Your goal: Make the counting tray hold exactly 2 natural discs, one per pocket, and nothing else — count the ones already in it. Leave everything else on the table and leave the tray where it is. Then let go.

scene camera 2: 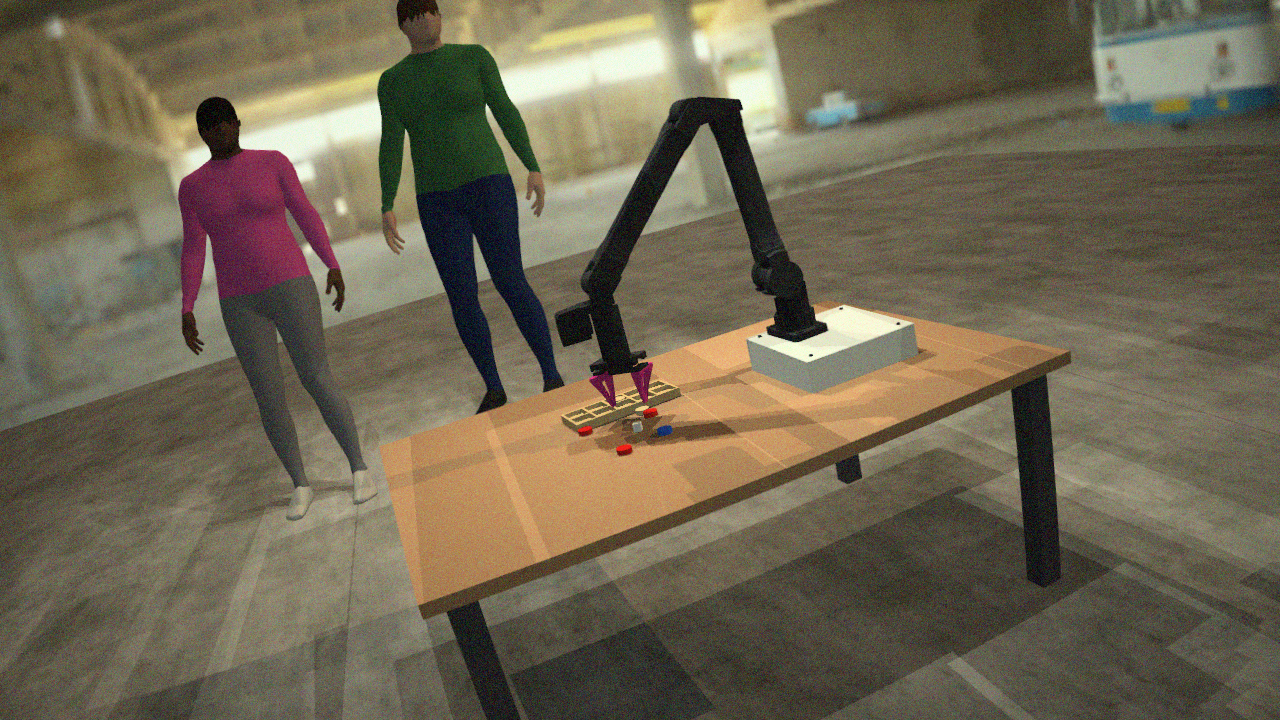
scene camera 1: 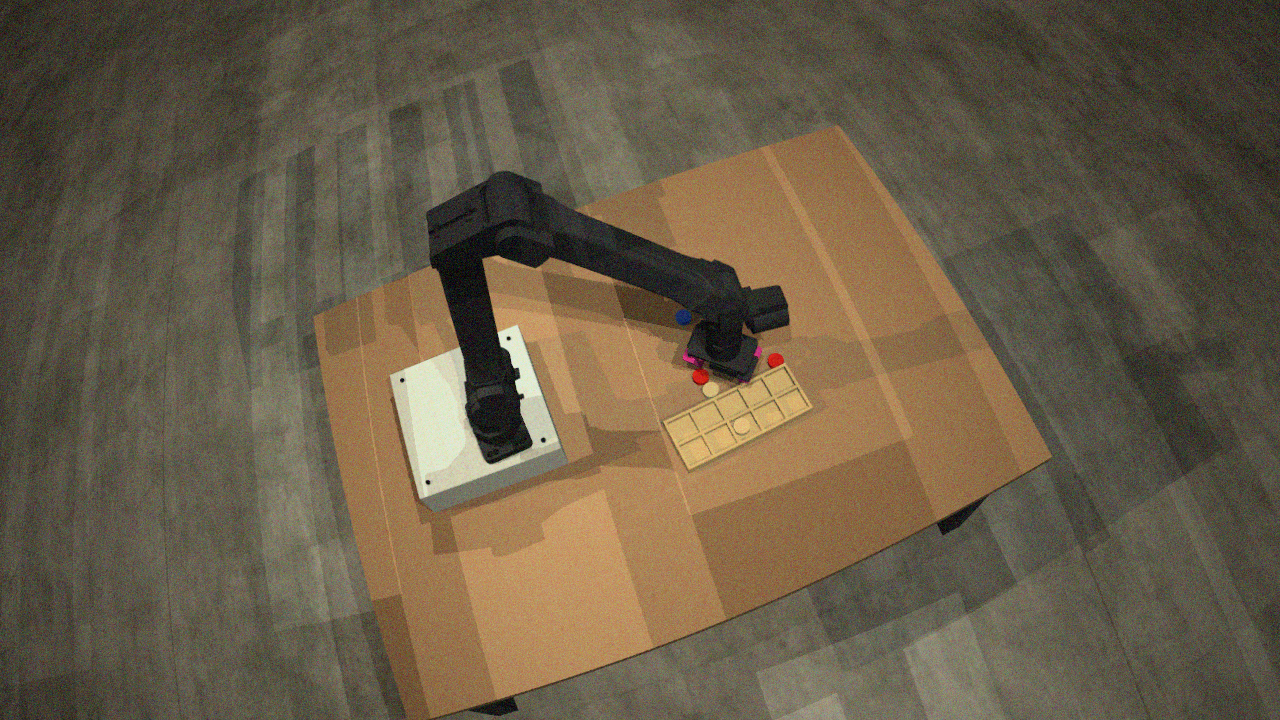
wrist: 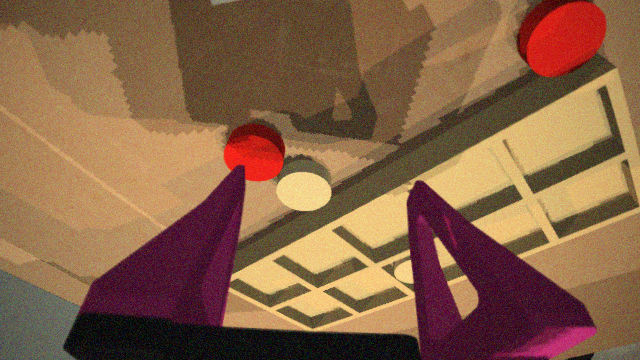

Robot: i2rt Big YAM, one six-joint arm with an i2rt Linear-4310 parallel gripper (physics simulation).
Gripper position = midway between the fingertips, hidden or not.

Note:
My gripper [scene camera 2: 629, 404] is open, with nothing in its grasp. Also in view: a counting tray [scene camera 1: 703, 434].
The counting tray is seen too in scene camera 2 [scene camera 2: 596, 414] and in the wrist view [wrist: 546, 164]. My gripper shows as well in scene camera 1 [scene camera 1: 721, 371] and in the wrist view [wrist: 330, 183].

